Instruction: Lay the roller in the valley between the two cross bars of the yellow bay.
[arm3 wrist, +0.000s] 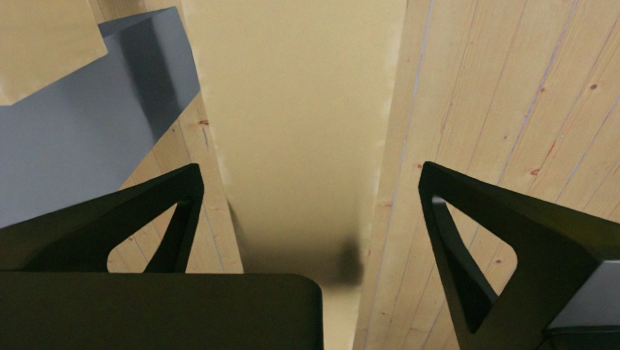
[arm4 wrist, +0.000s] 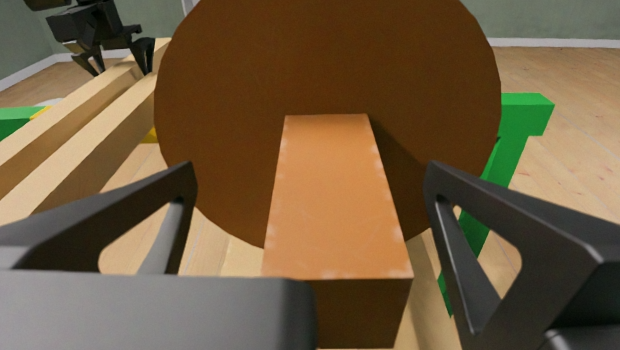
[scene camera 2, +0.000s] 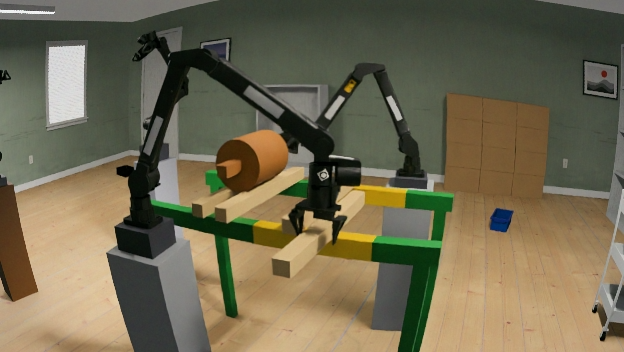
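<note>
The orange roller (arm4 wrist: 220, 125) (scene camera 2: 267, 155) lies across two pale bars at the left in scene camera 2. Arm4's gripper (arm4 wrist: 310, 172) is open and faces the roller's square end handle (arm4 wrist: 335, 200), which shows between its fingers. Arm3's gripper (arm3 wrist: 311, 172) is open over a pale bar (arm3 wrist: 300, 100), with gaps on both sides. In scene camera 2, the front-left arm's gripper (scene camera 2: 317, 237) straddles the nearer cross bar (scene camera 2: 287, 257) of the yellow bay (scene camera 2: 350, 245); the other cross bar (scene camera 2: 290, 224) is partly hidden behind it. Arm1 and arm2 cannot be told apart.
A green frame (arm4 wrist: 520, 115) (scene camera 2: 407, 250) carries the bars. In scene camera 2, an arm from the back-right pedestal (scene camera 2: 407, 225) reaches behind the roller, and another gripper is raised at upper left. A gripper (arm4 wrist: 122, 74) stands over far bars in arm4's view. A grey block (arm3 wrist: 75, 145) shows in arm3's view.
</note>
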